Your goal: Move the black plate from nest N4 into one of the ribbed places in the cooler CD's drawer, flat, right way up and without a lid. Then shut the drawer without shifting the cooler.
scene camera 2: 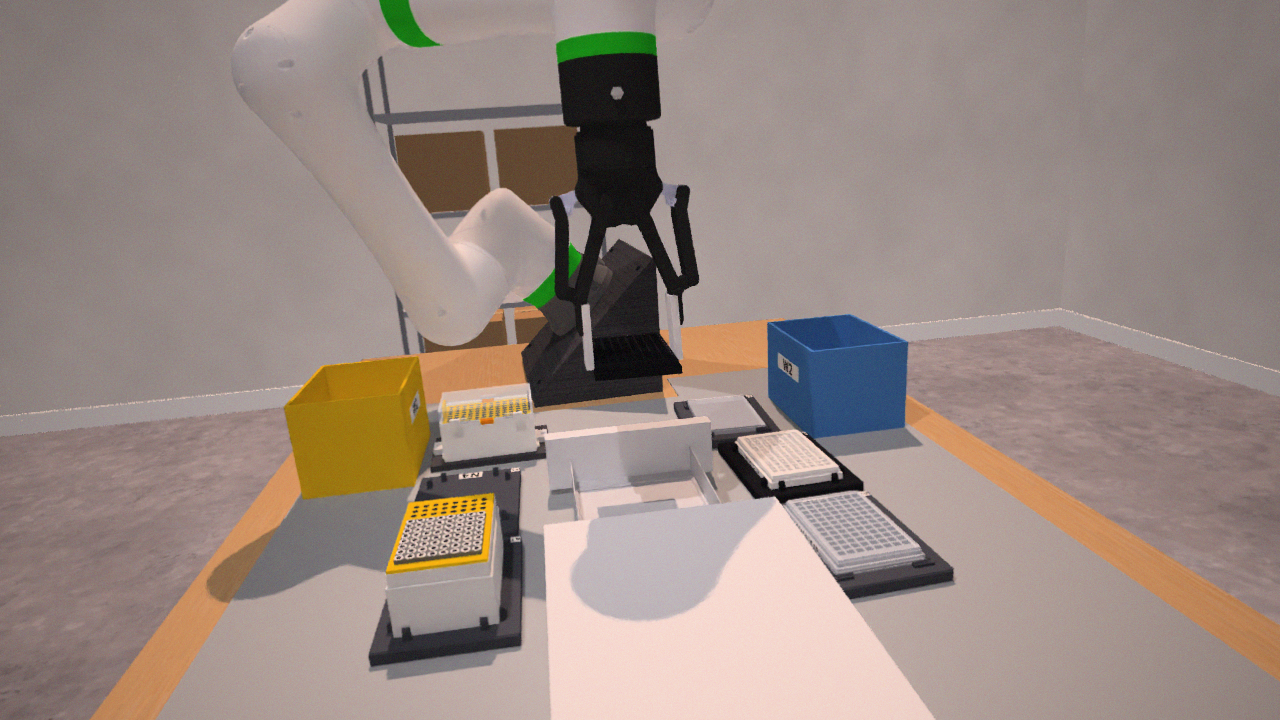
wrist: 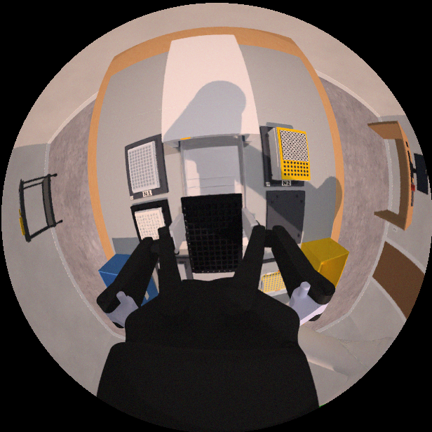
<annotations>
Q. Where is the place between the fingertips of the gripper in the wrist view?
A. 212,219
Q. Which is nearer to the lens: the white plate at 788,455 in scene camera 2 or the yellow-topped rack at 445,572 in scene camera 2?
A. The yellow-topped rack.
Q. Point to a black plate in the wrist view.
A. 213,223
</annotations>
